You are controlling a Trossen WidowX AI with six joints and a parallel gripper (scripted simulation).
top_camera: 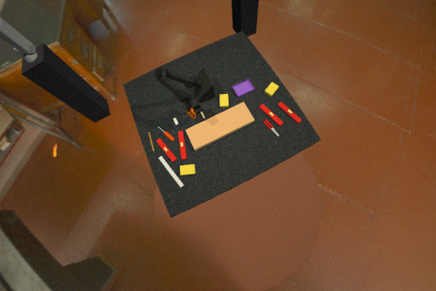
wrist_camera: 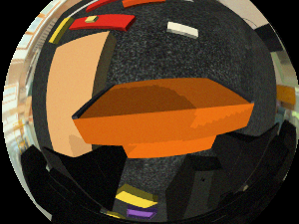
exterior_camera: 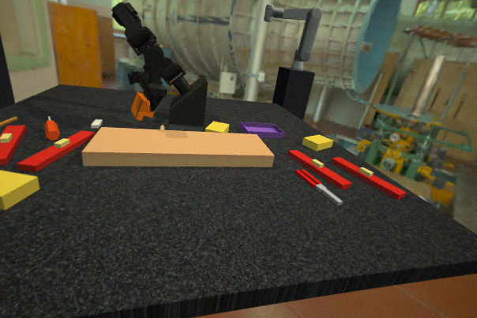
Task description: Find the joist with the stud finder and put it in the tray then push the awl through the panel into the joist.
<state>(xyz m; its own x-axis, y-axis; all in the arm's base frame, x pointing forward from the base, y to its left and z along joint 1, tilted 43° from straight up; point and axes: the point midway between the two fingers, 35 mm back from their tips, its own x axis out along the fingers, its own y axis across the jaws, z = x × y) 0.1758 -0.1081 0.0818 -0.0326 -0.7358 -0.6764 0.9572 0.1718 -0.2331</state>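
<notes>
Now: the awl 1 cm ahead of my gripper tip, 5 cm to the left of it and 7 cm below it. From my gripper tip the other things lie so: small white block (1 cm behind, 18 cm to the right, 7 cm below); then pencil (6 cm ahead, 43 cm to the right, 8 cm below); then orange stud finder (1 cm behind, 1 cm to the right).
</notes>
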